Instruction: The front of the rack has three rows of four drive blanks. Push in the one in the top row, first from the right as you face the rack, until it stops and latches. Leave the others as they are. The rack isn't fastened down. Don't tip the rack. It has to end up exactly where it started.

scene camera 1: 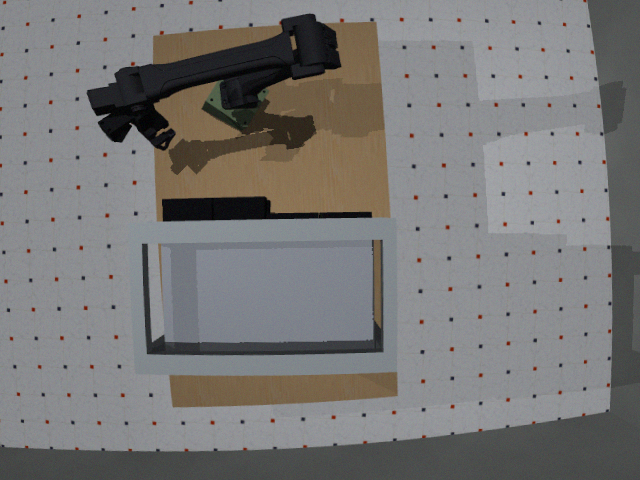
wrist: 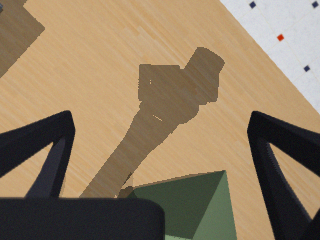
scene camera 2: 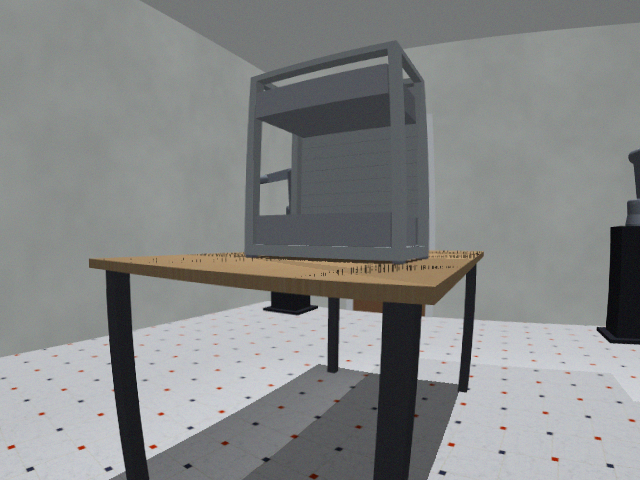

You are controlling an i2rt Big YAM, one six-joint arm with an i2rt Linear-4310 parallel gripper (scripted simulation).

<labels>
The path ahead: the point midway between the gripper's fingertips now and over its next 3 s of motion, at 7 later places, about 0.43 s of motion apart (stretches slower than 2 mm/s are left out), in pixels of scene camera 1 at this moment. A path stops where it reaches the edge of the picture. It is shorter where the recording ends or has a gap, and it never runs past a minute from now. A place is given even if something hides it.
My gripper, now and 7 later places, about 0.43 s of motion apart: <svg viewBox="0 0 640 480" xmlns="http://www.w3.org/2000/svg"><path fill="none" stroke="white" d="M153 138L151 139L146 142L137 146L131 151L133 154L154 153L180 152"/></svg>
</labels>
